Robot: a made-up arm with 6 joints.
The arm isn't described. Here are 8 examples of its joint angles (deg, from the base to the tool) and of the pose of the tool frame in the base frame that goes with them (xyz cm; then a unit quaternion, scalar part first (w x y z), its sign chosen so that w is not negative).
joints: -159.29 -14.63 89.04 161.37 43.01 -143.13
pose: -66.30 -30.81 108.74 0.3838 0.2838 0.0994 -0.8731
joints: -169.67 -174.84 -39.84 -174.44 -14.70 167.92
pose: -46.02 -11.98 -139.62 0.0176 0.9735 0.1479 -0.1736
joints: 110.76 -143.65 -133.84 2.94 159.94 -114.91
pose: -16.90 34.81 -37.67 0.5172 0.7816 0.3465 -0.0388
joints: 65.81 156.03 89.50 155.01 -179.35 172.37
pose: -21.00 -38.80 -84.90 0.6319 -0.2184 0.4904 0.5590
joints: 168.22 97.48 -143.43 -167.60 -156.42 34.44
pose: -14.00 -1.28 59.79 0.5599 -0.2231 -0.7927 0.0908
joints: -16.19 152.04 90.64 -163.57 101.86 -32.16
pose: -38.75 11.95 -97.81 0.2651 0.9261 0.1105 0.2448
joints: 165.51 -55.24 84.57 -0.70 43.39 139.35
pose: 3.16 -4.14 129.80 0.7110 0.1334 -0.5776 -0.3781
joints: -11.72 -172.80 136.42 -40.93 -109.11 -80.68
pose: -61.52 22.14 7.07 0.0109 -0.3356 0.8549 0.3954
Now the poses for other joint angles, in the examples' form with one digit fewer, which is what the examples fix.
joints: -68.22 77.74 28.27 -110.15 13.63 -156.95
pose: 61.0 -149.4 -1.0 0.635 0.769 0.060 0.048
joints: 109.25 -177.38 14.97 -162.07 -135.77 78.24
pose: 6.1 -33.7 -134.1 0.968 0.241 -0.016 -0.071
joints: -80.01 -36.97 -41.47 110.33 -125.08 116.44
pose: -25.1 119.6 84.9 0.346 0.600 0.242 -0.680
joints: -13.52 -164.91 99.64 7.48 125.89 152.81
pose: -86.5 25.2 -14.2 0.306 0.492 0.124 0.805
